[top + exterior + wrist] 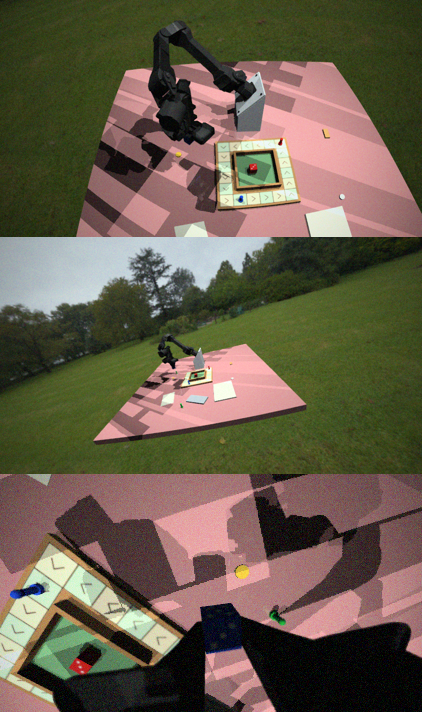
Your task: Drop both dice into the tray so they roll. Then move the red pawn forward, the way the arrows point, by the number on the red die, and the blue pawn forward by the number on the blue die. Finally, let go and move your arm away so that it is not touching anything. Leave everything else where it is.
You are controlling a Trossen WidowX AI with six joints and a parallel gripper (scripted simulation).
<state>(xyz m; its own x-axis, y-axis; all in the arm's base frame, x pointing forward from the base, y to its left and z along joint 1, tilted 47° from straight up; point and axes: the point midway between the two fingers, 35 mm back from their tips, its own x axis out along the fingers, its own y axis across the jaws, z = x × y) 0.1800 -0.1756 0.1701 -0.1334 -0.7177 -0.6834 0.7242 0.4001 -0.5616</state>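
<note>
The red pawn is 34 cm to the left of my gripper tip, 10 cm below it and 1 cm behind it. From my gripper tip the other things lie so: blue pawn: 20 cm ahead, 14 cm to the left, 10 cm below; yellow disc: 12 cm below, 5 cm to the right, 3 cm behind; green sunken tray: 22 cm to the left, 12 cm below, 9 cm ahead.
</note>
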